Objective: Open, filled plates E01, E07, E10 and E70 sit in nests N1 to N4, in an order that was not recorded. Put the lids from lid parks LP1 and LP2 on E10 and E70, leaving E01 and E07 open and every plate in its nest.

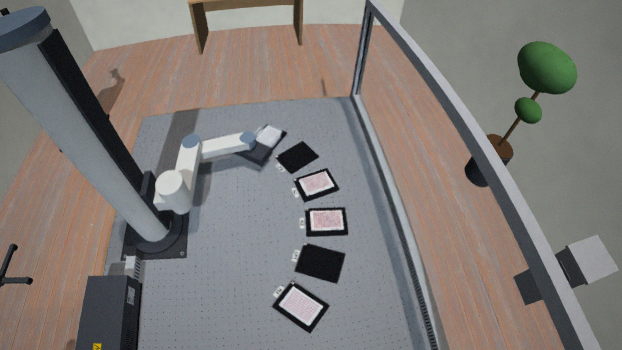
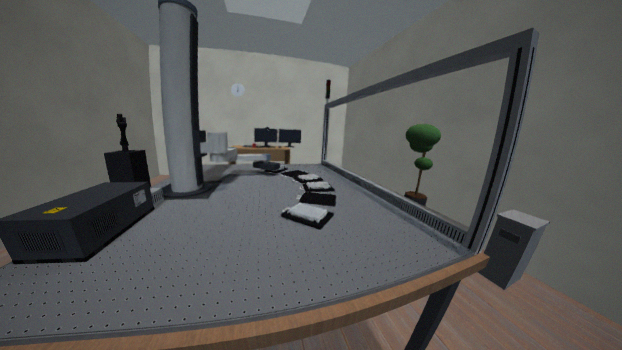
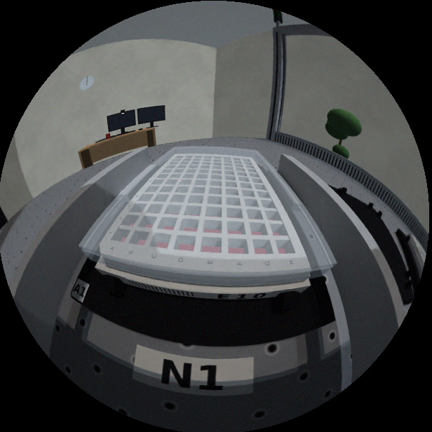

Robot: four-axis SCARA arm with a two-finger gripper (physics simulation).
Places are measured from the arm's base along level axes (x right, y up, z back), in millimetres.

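Pixels of known places: gripper, between the fingertips: (image 1: 270,132); arm's base, origin of its link: (image 1: 157,227) (image 2: 188,191).
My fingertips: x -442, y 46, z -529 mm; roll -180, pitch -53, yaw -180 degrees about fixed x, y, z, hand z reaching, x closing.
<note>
For each thing: its top centre in the pictures, then the offset to it from my fingertips.
- clear lid, centre of its top: (image 1: 267,134) dy +1, dx +18, dz +14 mm
- LP1, centre of its top: (image 1: 320,261) (image 2: 318,195) dy -13, dx +662, dz -134 mm
- N2, centre of its top: (image 1: 316,182) dy -7, dx +313, dz -176 mm
- N3, centre of its top: (image 1: 326,219) (image 2: 318,183) dy -7, dx +494, dz -187 mm
- N4, centre of its top: (image 1: 301,305) (image 2: 308,210) dy -7, dx +818, dz -39 mm
My gripper (image 1: 266,140) (image 3: 213,157) is shut on a clear lid (image 1: 270,134) (image 3: 321,256); its fingers stand along the lid's long sides. The lid lies level over plate E10 (image 3: 242,295), around its top, with no clear gap visible. E10 sits in black nest N1 (image 3: 210,322). Lid parks LP2 (image 1: 296,157) and LP1 (image 1: 320,263) are bare black. Plates with pink wells sit in N2 (image 1: 316,183), N3 (image 1: 326,220) and N4 (image 1: 301,304) (image 2: 306,212). Their names are unreadable, and I cannot tell which of them bears a lid.
The arm's column (image 1: 85,130) (image 2: 178,100) stands left of the arc of nests. A dark controller box (image 1: 107,312) (image 2: 75,220) is at the near left. A framed screen (image 1: 425,85) (image 2: 435,72) runs along the right edge. LP2 is next to N1.
</note>
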